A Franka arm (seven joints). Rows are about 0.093 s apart.
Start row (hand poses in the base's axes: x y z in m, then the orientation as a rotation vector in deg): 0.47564, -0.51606, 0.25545, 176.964, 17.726, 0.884
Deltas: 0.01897, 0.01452, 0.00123, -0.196, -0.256, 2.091; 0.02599, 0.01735, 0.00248, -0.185, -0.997, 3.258; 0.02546, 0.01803, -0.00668, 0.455, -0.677, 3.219; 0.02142, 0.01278, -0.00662, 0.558, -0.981, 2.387; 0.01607, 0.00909, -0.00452, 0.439, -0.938, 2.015; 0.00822, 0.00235, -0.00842, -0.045, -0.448, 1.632; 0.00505, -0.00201, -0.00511, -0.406, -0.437, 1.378; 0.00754, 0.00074, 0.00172, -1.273, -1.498, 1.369; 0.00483, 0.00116, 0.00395, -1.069, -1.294, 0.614
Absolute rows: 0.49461, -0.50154, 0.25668, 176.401, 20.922, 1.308; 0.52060, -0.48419, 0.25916, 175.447, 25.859, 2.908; 0.54606, -0.46616, 0.25248, 175.032, 30.808, 4.170; 0.56748, -0.45338, 0.24586, 174.741, 34.478, 5.903; 0.58355, -0.44429, 0.24134, 174.365, 37.563, 7.526; 0.59177, -0.44194, 0.23292, 173.715, 40.021, 8.222; 0.59682, -0.44395, 0.22781, 172.772, 42.027, 8.750; 0.60436, -0.44321, 0.22953, 170.667, 43.775, 10.489; 0.60919, -0.44205, 0.23348, 169.042, 44.406, 11.951
